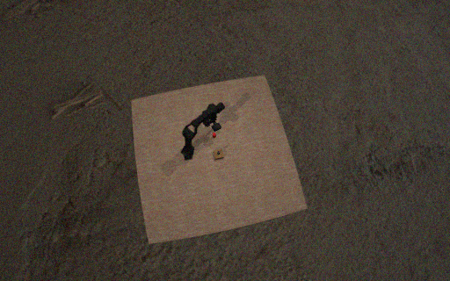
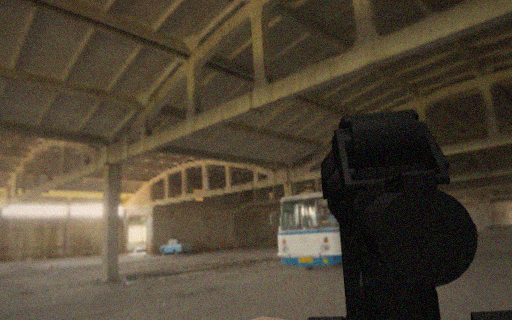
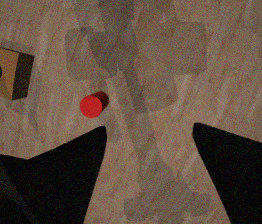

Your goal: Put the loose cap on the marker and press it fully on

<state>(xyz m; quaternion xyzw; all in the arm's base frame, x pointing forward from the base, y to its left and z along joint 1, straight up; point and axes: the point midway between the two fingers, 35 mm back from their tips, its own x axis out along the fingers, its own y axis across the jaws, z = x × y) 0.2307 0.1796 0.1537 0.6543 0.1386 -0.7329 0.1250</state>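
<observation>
Right now my gripper tip is 9 cm above the red cap, 6 cm to the left of it and 2 cm short of it.
</observation>
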